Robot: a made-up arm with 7 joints.
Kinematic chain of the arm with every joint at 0, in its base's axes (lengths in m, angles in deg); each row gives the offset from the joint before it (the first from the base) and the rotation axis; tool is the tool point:
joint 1: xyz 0 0 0.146 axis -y
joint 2: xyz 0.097 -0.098 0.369 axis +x
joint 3: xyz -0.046 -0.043 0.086 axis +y
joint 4: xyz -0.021 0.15 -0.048 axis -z
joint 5: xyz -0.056 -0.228 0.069 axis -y
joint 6: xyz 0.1 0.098 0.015 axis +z
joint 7: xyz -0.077 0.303 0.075 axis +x
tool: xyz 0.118 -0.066 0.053
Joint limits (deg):
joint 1: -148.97..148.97
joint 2: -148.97..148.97
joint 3: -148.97..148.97
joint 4: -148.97..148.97
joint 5: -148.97..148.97
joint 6: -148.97..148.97
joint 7: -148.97..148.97
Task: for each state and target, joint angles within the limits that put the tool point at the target. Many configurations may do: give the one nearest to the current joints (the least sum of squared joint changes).
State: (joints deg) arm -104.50 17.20 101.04 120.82 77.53 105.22 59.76
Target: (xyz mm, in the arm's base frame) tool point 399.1 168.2 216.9
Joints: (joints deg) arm -84.55 -4.99 94.43 137.82 75.96 87.11 58.30
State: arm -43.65 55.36 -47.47 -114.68 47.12 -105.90 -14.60
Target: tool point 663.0 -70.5 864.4
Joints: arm -42.73 33.30 -34.85 -126.95 41.14 -122.35 -41.96
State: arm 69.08 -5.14 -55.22 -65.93 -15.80 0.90 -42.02
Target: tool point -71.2 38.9 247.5
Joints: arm 55.03 -36.08 -84.72 -99.59 -54.23 -4.62 -45.53
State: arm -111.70 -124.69 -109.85 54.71 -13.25 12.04 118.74
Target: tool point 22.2 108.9 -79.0
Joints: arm -138.65 -114.16 -92.84 55.74 -32.41 -14.64 126.01
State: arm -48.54 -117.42 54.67 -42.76 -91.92 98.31 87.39
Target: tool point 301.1 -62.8 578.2
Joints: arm -9.90 -107.71 71.01 -42.08 -91.14 132.43 91.66
